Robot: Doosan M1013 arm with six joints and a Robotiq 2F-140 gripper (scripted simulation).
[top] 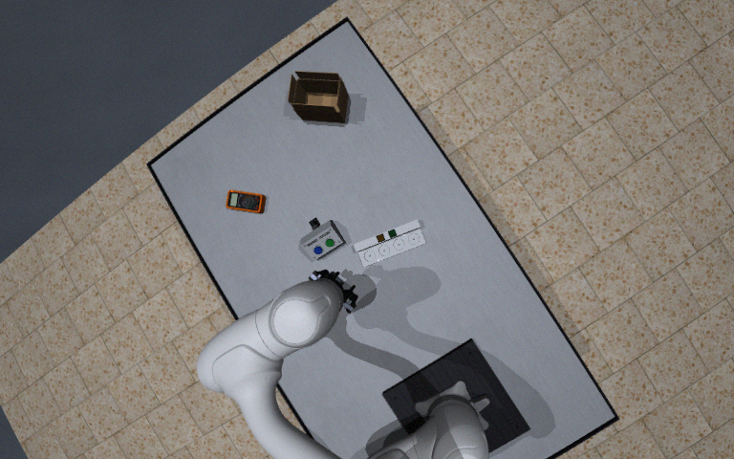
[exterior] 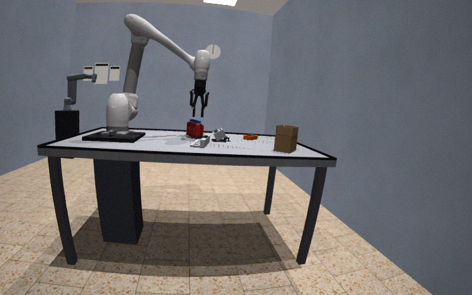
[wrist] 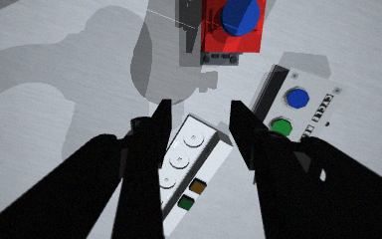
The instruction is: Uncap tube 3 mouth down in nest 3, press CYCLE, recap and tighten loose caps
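My gripper is now 10 mm past the blue cap, 140 mm to the right of it and 70 mm above it. From my hand the other things lie so: key housing (150 mm ahead, 20 mm to the left, 130 mm below); then green ready key (130 mm ahead, 120 mm below); then blue cycle key (130 mm ahead, 40 mm to the left, 120 mm below).
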